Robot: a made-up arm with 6 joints. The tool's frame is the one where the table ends. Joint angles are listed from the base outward.
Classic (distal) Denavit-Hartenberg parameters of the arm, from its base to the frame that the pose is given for. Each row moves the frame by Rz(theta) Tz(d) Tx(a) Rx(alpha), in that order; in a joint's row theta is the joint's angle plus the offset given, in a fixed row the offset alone. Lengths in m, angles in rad.
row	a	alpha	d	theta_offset
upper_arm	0	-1.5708	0.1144	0
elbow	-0.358	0	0	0.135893
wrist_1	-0.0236	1.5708	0	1.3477
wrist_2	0	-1.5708	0.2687	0
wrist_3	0.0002	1.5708	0	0
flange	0	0	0.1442	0
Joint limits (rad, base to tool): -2.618..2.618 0..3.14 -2.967..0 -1.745..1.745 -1.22..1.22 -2.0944..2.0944
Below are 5 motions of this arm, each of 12 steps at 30 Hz.
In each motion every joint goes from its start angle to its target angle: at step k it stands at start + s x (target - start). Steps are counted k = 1, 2, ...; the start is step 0. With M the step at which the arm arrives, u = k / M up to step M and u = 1 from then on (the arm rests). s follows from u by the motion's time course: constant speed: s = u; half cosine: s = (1 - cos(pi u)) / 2; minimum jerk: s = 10 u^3 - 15 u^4 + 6 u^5.
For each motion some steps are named. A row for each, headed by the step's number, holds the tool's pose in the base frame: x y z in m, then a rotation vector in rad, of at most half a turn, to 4 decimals.
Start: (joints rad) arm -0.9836 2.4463 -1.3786 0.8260 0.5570 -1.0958
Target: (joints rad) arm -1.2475 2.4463 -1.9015 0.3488 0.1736 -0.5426
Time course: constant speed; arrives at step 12
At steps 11, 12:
11: 0.2343 -0.6182 0.1041 1.1076 2.0726 -0.6569
12: 0.2216 -0.6343 0.1229 1.1173 2.0010 -0.7289

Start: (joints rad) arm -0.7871 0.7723 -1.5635 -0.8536 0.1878 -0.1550
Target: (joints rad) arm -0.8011 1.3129 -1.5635 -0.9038 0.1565 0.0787
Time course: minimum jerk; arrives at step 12
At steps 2, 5, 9, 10, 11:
2: 0.0200 -0.0489 0.7155 0.0528 0.9672 -1.7193
5: 0.0901 -0.1191 0.6999 0.0584 1.1363 -1.6324
9: 0.2049 -0.2368 0.6329 0.0928 1.4280 -1.4639
10: 0.2179 -0.2504 0.6213 0.0992 1.4633 -1.4418
11: 0.2237 -0.2564 0.6159 0.1022 1.4791 -1.4318

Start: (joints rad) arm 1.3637 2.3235 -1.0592 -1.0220 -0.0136 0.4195
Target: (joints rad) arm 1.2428 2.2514 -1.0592 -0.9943 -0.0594 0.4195
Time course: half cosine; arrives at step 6
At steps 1, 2, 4, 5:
1: 0.0964 0.4496 -0.0295 -2.2908 1.5379 0.2282
2: 0.1059 0.4500 -0.0231 -2.2574 1.5578 0.2406
4: 0.1321 0.4495 -0.0055 -2.1648 1.6078 0.2719
5: 0.1417 0.4488 0.0011 -2.1304 1.6245 0.2823

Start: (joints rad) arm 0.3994 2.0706 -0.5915 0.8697 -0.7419 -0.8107
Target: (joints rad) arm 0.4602 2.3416 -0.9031 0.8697 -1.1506 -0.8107
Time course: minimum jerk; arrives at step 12
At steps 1, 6, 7, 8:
1: 0.3651 0.0733 0.0486 -0.3314 2.3024 -0.5060
6: 0.4158 0.0923 0.0445 -0.3058 2.0940 -0.6023
7: 0.4293 0.0987 0.0430 -0.2962 2.0288 -0.6287
8: 0.4405 0.1046 0.0414 -0.2869 1.9706 -0.6509

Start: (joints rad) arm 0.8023 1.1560 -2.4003 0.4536 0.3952 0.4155
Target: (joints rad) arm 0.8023 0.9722 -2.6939 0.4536 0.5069 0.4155
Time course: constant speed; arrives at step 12
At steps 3, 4, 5, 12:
3: -0.0443 -0.0084 0.8473 -0.1904 0.5694 1.6386
4: -0.0585 -0.0223 0.8477 -0.1960 0.5342 1.6396
5: -0.0727 -0.0362 0.8474 -0.2015 0.4990 1.6400
12: -0.1712 -0.1329 0.8276 -0.2374 0.2531 1.6305

